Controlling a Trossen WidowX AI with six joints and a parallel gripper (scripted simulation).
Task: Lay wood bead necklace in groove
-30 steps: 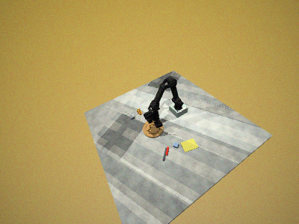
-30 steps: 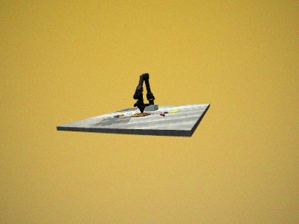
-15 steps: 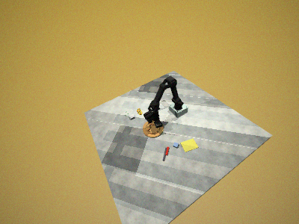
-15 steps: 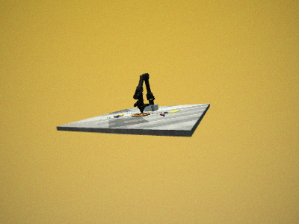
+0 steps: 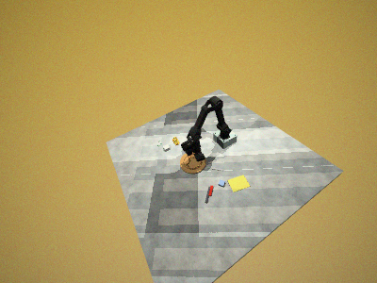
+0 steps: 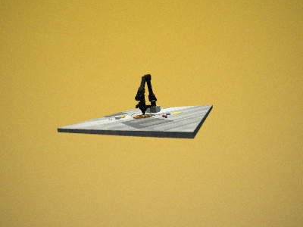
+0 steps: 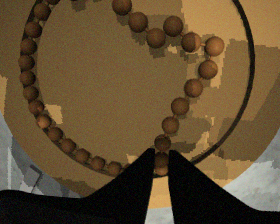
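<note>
My gripper tip is now 5 cm short of the round bead board, 2 cm to the right of it and 1 cm above it. Also, from my gripper tip: thin grey stick (7 cm behind, 15 cm to the left, 1 cm below); then small blue block (5 cm behind, 27 cm to the left, 1 cm below); then grey piece (19 cm ahead, 21 cm to the right).
</note>
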